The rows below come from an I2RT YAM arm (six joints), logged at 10 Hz.
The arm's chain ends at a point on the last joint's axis. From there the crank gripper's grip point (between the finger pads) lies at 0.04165 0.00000 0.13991 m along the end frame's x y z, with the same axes.
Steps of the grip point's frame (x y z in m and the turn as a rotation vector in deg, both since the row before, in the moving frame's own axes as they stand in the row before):
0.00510 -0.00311 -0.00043 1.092 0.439 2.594
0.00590 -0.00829 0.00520 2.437 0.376 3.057
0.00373 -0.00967 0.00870 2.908 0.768 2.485
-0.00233 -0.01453 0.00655 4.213 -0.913 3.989
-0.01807 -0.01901 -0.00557 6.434 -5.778 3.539
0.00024 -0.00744 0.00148 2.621 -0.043 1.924
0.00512 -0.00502 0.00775 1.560 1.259 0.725
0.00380 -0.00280 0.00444 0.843 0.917 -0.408
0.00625 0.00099 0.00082 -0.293 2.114 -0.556
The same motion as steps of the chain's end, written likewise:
0.00401 -0.00236 -0.00010 1.092 0.439 2.594
0.00488 -0.00459 0.00556 2.437 0.376 3.057
0.00175 -0.00443 0.00940 2.908 0.768 2.485
-0.00036 -0.00705 0.00618 4.213 -0.913 3.989
-0.00422 -0.00526 -0.00831 6.434 -5.778 3.539
0.00026 -0.00244 0.00156 2.621 -0.043 1.924
0.00204 -0.00177 0.00874 1.560 1.259 0.725
0.00157 -0.00044 0.00514 0.843 0.917 -0.408
0.00112 0.00071 0.00245 -0.293 2.114 -0.556

